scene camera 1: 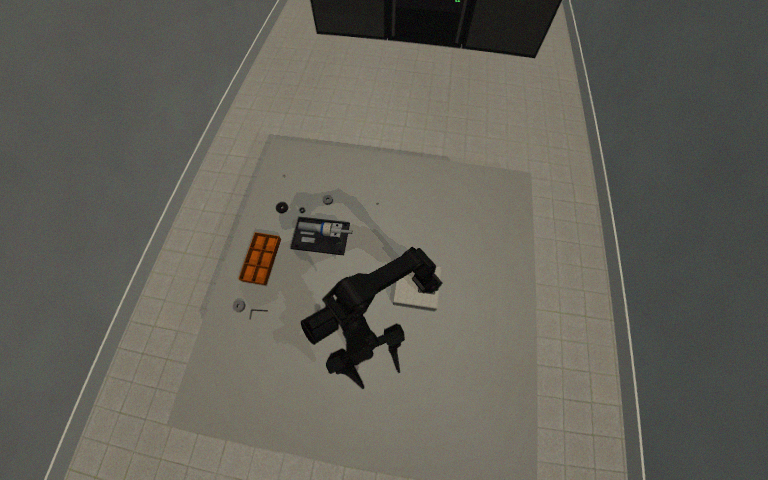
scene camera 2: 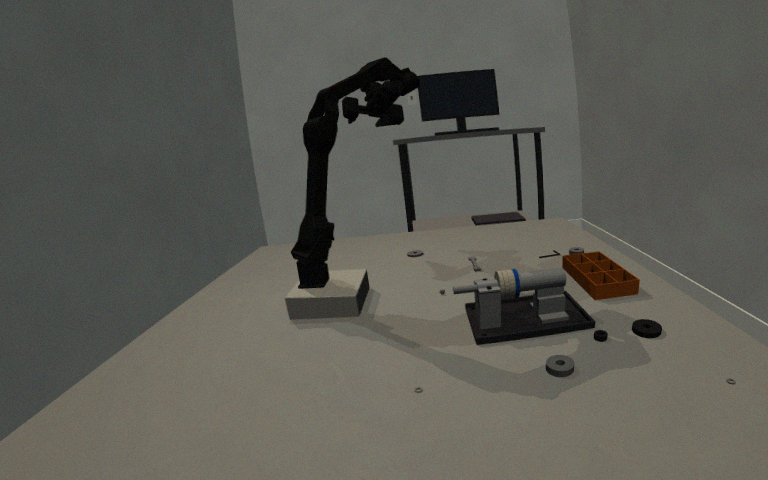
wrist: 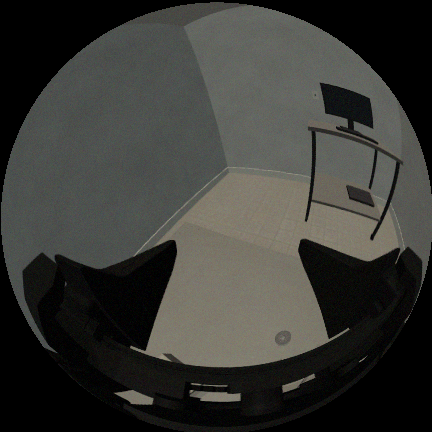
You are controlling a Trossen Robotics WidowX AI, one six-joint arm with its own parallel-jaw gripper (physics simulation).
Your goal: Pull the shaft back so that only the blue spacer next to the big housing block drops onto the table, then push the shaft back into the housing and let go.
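Frame: origin at the arm's base, x ahead, y left, z up, level; millimetres.
Seen in the pictures: gripper, between the fingertips: [scene camera 1: 381, 380] [scene camera 2: 362, 124] [wrist: 240, 246]; arm's base, origin of its link: [scene camera 1: 427, 285] [scene camera 2: 314, 282].
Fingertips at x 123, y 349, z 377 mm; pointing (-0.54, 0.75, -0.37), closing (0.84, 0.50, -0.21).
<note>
Offsets run from my fingertips to a thing's middle. "spot": to the spot under its first point.
A dark baseplate [scene camera 1: 320, 246] [scene camera 2: 518, 328] carries the assembly. A grey cylindrical housing [scene camera 1: 308, 225] [scene camera 2: 544, 280] sits on a stepped block. The blue spacer [scene camera 1: 322, 227] [scene camera 2: 515, 283] is around the shaft line, against the housing's face. Cream spacers @(297 mm ahead, 516 mm right, 354 mm down) [scene camera 1: 327, 228] [scene camera 2: 505, 284] stand beside it, towards the grey upright support [scene camera 1: 336, 233] [scene camera 2: 489, 308]. The thin grey shaft @(spot: 213 mm ahead, 516 mm right, 347 mm down) [scene camera 1: 348, 231] [scene camera 2: 463, 289] sticks out through that support. My gripper [scene camera 1: 381, 379] [scene camera 2: 365, 122] [wrist: 240, 246] is open and empty, high above the table and well away from the assembly.
An orange compartment tray @(567 mm ahead, 373 mm right, 415 mm down) [scene camera 1: 259, 258] [scene camera 2: 600, 275] lies beyond the housing end. A black ring @(549 mm ahead, 626 mm right, 428 mm down) [scene camera 1: 282, 207] [scene camera 2: 646, 327], a grey ring @(351 mm ahead, 694 mm right, 427 mm down) [scene camera 1: 327, 199] [scene camera 2: 560, 366] and a hex key @(513 mm ahead, 149 mm right, 431 mm down) [scene camera 1: 259, 310] [scene camera 2: 548, 255] lie around. A wrench @(287 mm ahead, 164 mm right, 430 mm down) [scene camera 2: 474, 263] lies behind the assembly. Another grey ring @(116 mm ahead, 15 mm right, 430 mm down) [scene camera 2: 415, 253] [wrist: 283, 338] lies farther back.
</note>
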